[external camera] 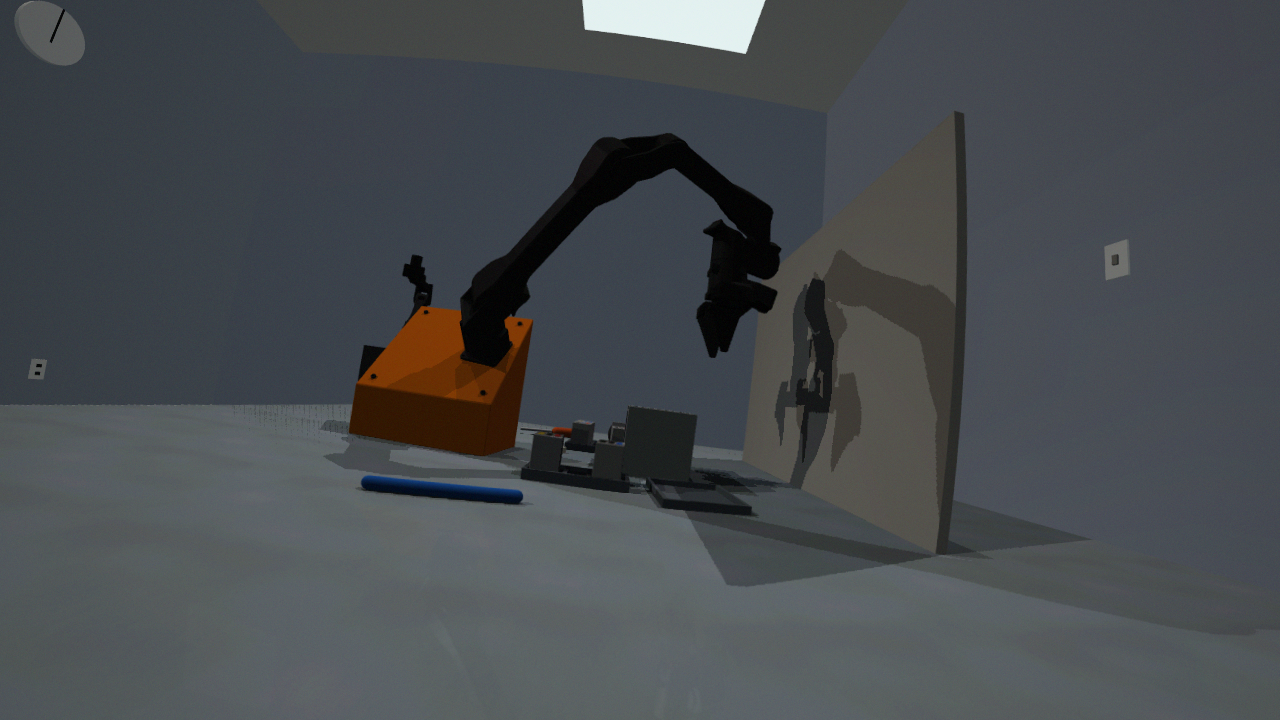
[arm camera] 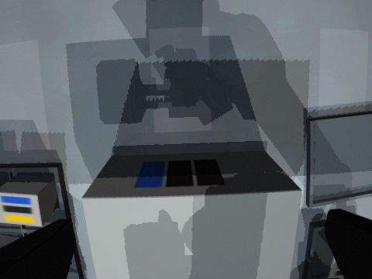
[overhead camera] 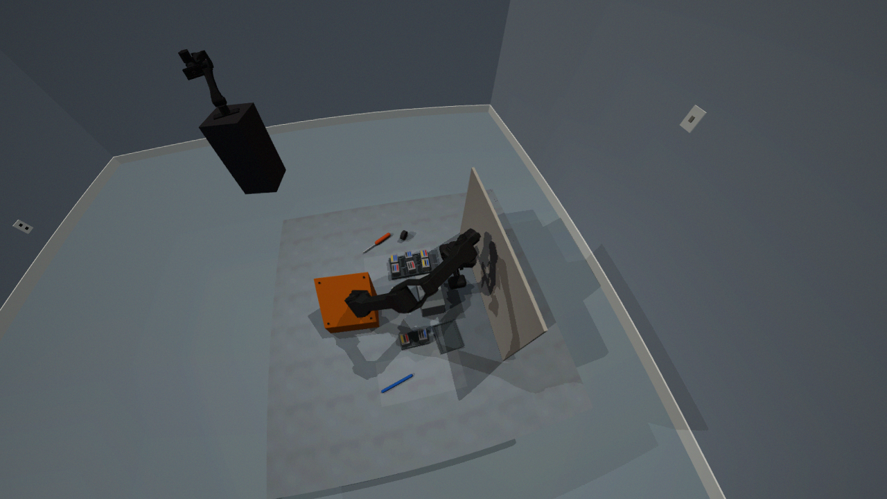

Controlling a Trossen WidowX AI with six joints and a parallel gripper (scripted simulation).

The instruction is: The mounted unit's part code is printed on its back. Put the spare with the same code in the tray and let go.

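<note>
Now: gripper tip 13 cm past the grey spare block, 19 cm to the left of it and 16 cm above it. The rest, counted from my gripper tip: dark-rimmed tray 2 cm behind, 20 cm to the right, 20 cm below; then tall tan board 16 cm ahead, 2 cm to the left, 2 cm above; then mounted unit 9 cm behind, 15 cm below.
</note>
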